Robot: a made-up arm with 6 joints.
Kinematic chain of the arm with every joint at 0, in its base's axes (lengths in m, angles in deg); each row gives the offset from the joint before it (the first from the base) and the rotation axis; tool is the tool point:
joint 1: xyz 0 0 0.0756 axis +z
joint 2: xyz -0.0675 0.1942 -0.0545 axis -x
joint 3: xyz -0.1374 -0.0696 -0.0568 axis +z
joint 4: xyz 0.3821 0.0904 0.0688 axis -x
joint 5: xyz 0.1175 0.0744 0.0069 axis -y
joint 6: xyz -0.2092 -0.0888 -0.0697 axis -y
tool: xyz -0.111 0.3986 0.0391
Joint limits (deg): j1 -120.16..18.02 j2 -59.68..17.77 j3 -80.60..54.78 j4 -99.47..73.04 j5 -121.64..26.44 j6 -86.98..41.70
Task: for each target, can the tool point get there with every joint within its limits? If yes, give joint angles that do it. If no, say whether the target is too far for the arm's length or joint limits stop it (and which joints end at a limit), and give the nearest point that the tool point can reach.
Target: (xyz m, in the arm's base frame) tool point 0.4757 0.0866 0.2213
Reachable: yes | joints -8.68 -21.81 -40.24 9.54 -66.42 -48.63
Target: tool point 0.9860 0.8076 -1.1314
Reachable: no: too far | nearest point 0.6496 0.5320 -0.4625 | short by 0.798 m
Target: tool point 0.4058 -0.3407 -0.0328
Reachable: yes | joints -48.48 -43.31 -52.35 28.99 -75.93 -58.12
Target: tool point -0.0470 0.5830 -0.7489
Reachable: no: joint limits stop it (at a limit: joint 2, joint 4, joint 5, joint 6) | nearest point -0.0545 0.6756 -0.4661 | short by 0.298 m
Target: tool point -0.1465 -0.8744 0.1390
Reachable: no: joint limits stop it (at a limit: joint 1, joint 3, joint 4, joint 5) | nearest point -0.1331 -0.7043 0.1200 | short by 0.172 m
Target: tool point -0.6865 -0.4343 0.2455
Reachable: no: joint limits stop it (at a limit: joint 3, joint 4, joint 5) | nearest point -0.5928 -0.3750 0.2215 | short by 0.113 m
